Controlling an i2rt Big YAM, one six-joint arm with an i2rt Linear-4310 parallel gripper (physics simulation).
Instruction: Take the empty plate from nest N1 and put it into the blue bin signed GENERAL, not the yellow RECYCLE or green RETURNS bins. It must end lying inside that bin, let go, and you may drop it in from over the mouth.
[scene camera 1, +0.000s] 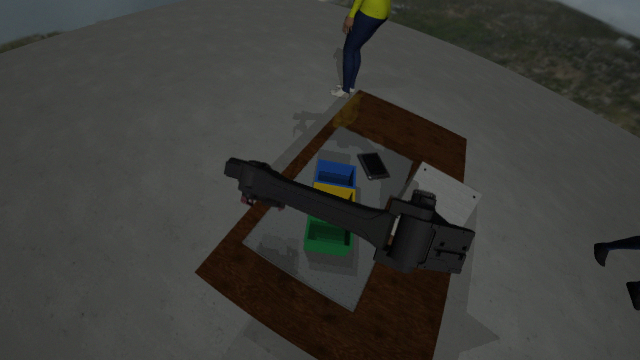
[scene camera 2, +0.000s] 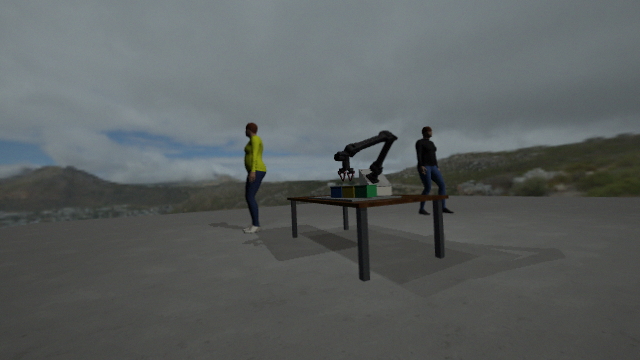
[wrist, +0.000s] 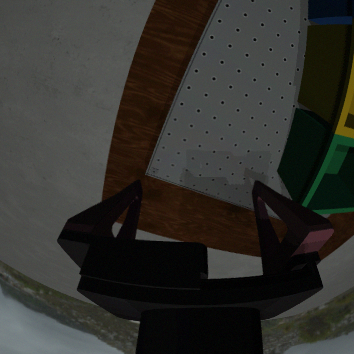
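Pixels of known places: gripper, between the fingertips: (scene camera 1: 266, 207) (scene camera 2: 347, 181) (wrist: 197, 185); arm's base, origin of its link: (scene camera 2: 372, 178).
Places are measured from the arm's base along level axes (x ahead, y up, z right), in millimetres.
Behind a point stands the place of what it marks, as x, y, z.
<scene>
My gripper (scene camera 1: 262, 205) @[524, -23, -240] (scene camera 2: 346, 178) @[524, -23, -240] (wrist: 197, 185) @[524, -23, -240] is open and empty, pointing down high above the board's edge, to the side of the bins. The blue bin (scene camera 1: 330, 184) @[359, -58, -18] (scene camera 2: 336, 191) @[432, -103, 22] (wrist: 330, 10) @[421, -106, -21] stands at one end of a row. The yellow bin (scene camera 1: 336, 191) @[326, -82, -22] (scene camera 2: 348, 192) @[400, -114, -104] (wrist: 325, 65) @[403, -107, -92] is in the middle, partly behind my arm in the first scene view. The green bin (scene camera 1: 327, 246) @[278, -85, -256] (scene camera 2: 365, 191) @[360, -109, -265] (wrist: 302, 150) @[374, -109, -208] is at the other end. No signs can be read. I cannot make out the empty plate or nest N1; the blue bin's floor is not clearly visible.
The bins stand on a grey perforated board (scene camera 1: 310, 275) @[294, -158, -356] (wrist: 240, 75) @[484, -158, -154] on the brown table (scene camera 1: 240, 270) @[531, -171, -443] (wrist: 135, 100) @[614, -171, -231]. A dark flat rectangular object (scene camera 1: 373, 165) @[208, -134, 251] lies near the blue bin. A pale slab (scene camera 1: 445, 185) @[-55, 83, 73] is beside my arm's base. Two people (scene camera 2: 255, 160) (scene camera 2: 426, 155) stand beyond the table.
</scene>
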